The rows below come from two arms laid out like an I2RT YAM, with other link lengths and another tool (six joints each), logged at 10 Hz.
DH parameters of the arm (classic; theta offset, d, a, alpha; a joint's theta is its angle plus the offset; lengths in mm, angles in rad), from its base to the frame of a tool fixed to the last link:
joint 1: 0 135.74 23.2 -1.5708
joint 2: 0 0 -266.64 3.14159
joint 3: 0.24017 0 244.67 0
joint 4: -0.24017 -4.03 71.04 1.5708
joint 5: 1.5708 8.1 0 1.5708
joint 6: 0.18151 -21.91 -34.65 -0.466
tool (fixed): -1.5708 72.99 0 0
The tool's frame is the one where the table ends.
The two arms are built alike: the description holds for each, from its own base.
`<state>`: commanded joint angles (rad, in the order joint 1, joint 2, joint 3, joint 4, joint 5, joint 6); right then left.
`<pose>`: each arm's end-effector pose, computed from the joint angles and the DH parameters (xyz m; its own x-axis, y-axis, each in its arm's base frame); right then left.
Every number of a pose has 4 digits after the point.
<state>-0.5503 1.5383 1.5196 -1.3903 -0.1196 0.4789 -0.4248 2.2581 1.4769 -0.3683 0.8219 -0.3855</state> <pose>0.2495 -0.0870 0.3470 0.4072 -0.8253 -0.3912 -0.9131 -0.3597 -0.1918 0.3682 -0.1766 0.0865 0.8059 -0.5905 -0.0424 -0.3736 -0.5628 0.7374</pose>
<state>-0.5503 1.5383 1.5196 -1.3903 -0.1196 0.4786 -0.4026 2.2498 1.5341 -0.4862 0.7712 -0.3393</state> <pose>0.2495 -0.0869 0.3470 0.4075 -0.8252 -0.3911 -0.9130 -0.3600 -0.1918 0.3746 -0.1653 0.1005 0.8132 -0.5773 -0.0736 -0.3710 -0.6117 0.6987</pose>
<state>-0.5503 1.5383 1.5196 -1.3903 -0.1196 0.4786 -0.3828 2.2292 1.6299 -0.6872 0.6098 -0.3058</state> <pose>0.2495 -0.0869 0.3470 0.4075 -0.8252 -0.3911 -0.9130 -0.3600 -0.1918 0.3791 -0.1482 0.1291 0.8394 -0.5175 -0.1658 -0.3413 -0.7395 0.5802</pose>
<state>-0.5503 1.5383 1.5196 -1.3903 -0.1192 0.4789 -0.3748 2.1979 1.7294 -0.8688 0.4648 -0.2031</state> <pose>0.2495 -0.0870 0.3470 0.4071 -0.8255 -0.3910 -0.9132 -0.3597 -0.1915 0.3837 -0.1349 0.1651 0.8295 -0.5242 -0.1925 -0.4041 -0.8014 0.4410</pose>
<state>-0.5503 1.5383 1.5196 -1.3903 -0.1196 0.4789 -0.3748 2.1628 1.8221 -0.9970 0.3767 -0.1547</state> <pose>0.2495 -0.0870 0.3470 0.4072 -0.8253 -0.3912 -0.9131 -0.3597 -0.1918 0.3849 -0.1287 0.2022 0.8278 -0.5272 -0.1917 -0.4436 -0.8244 0.3516</pose>
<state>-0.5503 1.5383 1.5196 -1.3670 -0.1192 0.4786 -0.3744 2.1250 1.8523 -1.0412 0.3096 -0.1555</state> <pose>0.2516 -0.0883 0.3471 0.4149 -0.8300 -0.3727 -0.9092 -0.3624 -0.2052 0.3819 -0.1236 0.2253 0.8453 -0.5030 -0.1801 -0.4436 -0.8487 0.2880</pose>
